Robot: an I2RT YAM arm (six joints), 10 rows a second.
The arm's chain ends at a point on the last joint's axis. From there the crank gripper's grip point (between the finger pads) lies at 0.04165 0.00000 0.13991 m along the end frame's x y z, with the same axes.
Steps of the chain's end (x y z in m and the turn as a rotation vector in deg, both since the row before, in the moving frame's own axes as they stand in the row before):
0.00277 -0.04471 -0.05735 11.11 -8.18 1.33
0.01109 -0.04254 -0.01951 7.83 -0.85 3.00
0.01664 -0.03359 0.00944 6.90 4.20 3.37
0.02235 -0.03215 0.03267 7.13 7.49 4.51
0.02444 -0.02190 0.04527 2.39 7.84 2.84
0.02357 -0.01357 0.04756 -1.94 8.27 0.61
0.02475 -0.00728 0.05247 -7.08 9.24 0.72
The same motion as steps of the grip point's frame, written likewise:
-0.01713 -0.07142 -0.05540 11.11 -8.18 1.33
0.00946 -0.05951 -0.02007 7.83 -0.85 3.00
0.02717 -0.04745 0.00516 6.90 4.20 3.37
0.04072 -0.04514 0.02519 7.13 7.49 4.51
0.04322 -0.02507 0.03821 2.39 7.84 2.84
0.04323 -0.00840 0.04003 -1.94 8.27 0.61
0.04651 0.01014 0.04289 -7.08 9.24 0.72

